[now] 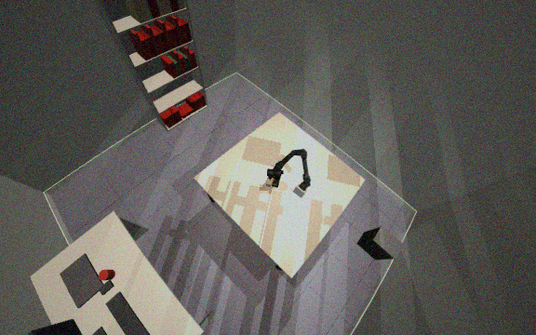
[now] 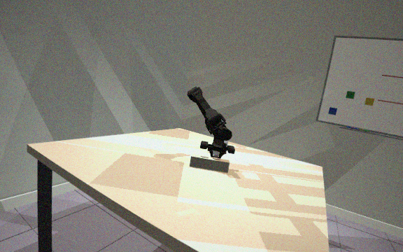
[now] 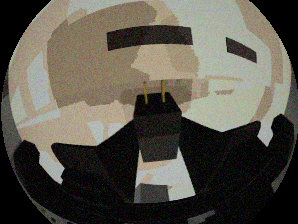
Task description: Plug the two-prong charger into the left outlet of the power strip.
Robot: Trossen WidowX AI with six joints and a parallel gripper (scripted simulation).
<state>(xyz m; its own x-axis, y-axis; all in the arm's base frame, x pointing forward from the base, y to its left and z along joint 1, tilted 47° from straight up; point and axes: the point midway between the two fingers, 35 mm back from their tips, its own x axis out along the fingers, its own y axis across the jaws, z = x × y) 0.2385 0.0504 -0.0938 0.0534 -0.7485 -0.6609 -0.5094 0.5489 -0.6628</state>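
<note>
The dark two-prong charger lies 1 cm ahead of my gripper tip, 1 cm to the left of it and 1 cm above it.
</note>
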